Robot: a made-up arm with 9 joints. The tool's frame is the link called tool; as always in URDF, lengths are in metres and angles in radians. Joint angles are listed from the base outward.
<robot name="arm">
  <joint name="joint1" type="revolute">
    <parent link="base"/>
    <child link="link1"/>
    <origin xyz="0 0 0.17" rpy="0 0 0"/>
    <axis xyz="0 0 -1"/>
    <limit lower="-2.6" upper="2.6"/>
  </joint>
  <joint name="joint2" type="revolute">
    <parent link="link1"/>
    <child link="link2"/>
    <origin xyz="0.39 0.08 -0.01" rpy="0 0 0"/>
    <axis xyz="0 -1 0"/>
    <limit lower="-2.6" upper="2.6"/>
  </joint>
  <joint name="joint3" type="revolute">
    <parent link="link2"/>
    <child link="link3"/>
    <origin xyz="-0.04 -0.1 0.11" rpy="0 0 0"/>
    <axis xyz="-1 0 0"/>
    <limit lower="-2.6" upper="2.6"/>
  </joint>
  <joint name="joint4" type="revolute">
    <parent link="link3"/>
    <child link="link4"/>
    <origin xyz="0.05 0.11 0.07" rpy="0 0 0"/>
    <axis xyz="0 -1 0"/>
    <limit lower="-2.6" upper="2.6"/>
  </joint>
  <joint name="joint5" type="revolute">
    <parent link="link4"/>
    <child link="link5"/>
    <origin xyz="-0.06 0.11 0.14" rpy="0 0 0"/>
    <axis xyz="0 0 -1"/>
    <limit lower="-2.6" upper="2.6"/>
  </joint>
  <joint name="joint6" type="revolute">
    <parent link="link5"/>
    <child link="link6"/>
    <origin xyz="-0.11 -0.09 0.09" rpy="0 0 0"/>
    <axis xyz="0 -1 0"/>
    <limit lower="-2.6" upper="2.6"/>
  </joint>
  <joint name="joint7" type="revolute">
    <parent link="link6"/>
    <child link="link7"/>
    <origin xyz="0.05 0.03 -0.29" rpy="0 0 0"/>
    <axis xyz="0 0 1"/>
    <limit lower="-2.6" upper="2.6"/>
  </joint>
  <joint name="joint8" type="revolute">
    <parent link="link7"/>
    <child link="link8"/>
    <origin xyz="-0.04 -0.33 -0.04" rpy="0 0 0"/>
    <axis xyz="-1 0 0"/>
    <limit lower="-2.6" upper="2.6"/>
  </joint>
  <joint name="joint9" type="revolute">
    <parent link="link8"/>
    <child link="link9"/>
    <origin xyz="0.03 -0.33 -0.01" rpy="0 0 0"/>
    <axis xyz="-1 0 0"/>
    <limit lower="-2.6" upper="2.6"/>
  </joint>
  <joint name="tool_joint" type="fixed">
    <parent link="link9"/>
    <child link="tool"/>
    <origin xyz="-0.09 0.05 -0.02" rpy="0 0 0"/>
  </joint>
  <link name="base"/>
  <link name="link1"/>
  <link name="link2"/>
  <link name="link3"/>
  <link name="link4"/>
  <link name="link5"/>
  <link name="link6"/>
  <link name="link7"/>
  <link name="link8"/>
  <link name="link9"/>
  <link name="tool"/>
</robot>
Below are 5 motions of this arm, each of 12 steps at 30 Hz.
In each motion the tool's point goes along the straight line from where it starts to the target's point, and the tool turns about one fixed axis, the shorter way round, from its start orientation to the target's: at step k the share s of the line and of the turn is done. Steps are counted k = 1, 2, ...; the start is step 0. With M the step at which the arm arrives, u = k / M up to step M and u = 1 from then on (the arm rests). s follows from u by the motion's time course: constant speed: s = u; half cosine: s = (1 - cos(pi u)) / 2; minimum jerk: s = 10 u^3 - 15 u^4 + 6 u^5.
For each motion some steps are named. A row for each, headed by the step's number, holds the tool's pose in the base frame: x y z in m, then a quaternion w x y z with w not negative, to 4 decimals.
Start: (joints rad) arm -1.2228 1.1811 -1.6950 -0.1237 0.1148 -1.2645 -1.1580 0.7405 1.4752
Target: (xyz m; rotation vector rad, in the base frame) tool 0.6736 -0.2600 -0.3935 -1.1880 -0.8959 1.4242
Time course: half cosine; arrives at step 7
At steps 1, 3, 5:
1: 0.8725 -0.1250 -0.1956 0.2856 -0.5707 -0.5205 0.5673
3: 0.8015 -0.1732 -0.2662 0.3711 -0.5486 -0.4721 0.5818
5: 0.7130 -0.2333 -0.3543 0.4723 -0.5130 -0.4049 0.5915

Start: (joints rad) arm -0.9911 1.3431 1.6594 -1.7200 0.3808 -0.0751 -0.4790 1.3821 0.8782
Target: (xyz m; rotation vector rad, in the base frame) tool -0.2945 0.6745 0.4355 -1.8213 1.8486 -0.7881
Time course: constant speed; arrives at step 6
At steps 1, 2, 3, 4, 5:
1: -0.2679 0.6263 0.4691 0.2054 -0.6798 0.6663 -0.2276
2: -0.2733 0.6360 0.4624 0.2070 -0.6753 0.6664 -0.2389
3: -0.2786 0.6456 0.4556 0.2085 -0.6706 0.6664 -0.2502
4: -0.2839 0.6552 0.4489 0.2101 -0.6659 0.6664 -0.2615
5: -0.2892 0.6649 0.4422 0.2116 -0.6611 0.6662 -0.2727

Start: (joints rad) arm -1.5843 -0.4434 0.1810 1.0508 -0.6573 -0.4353 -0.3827 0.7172 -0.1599
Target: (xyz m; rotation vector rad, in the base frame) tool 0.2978 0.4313 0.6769 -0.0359 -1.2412 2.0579
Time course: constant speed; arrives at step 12
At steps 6, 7, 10, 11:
6: 0.3683 0.3987 0.5948 0.4504 -0.1237 -0.4645 0.7524
7: 0.3565 0.4041 0.6085 0.4361 -0.1055 -0.4681 0.7613
10: 0.3213 0.4204 0.6495 0.3916 -0.0507 -0.4771 0.7851
11: 0.3095 0.4259 0.6632 0.3763 -0.0323 -0.4795 0.7921

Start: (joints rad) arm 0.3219 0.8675 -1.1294 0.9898 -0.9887 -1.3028 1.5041 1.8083 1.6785
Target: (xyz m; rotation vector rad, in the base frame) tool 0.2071 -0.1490 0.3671 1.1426 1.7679 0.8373
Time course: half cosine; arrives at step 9
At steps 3, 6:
3: 0.2364 -0.1409 0.4229 0.4176 0.5077 0.6684 0.3481
6: 0.2169 -0.1463 0.3857 0.4222 0.4739 0.6942 0.3393

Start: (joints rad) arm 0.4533 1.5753 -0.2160 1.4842 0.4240 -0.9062 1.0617 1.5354 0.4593
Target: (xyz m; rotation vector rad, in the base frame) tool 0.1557 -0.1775 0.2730 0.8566 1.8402 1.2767
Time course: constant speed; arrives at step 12
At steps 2, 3, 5, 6, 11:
2: 0.2611 -0.2549 0.2295 0.1424 0.4988 0.6715 0.5291
3: 0.2506 -0.2472 0.2339 0.1653 0.4838 0.6784 0.5276
5: 0.2295 -0.2317 0.2426 0.2107 0.4526 0.6904 0.5235
6: 0.2189 -0.2240 0.2469 0.2331 0.4365 0.6956 0.5208
11: 0.1662 -0.1852 0.2687 0.3422 0.3508 0.7132 0.5012

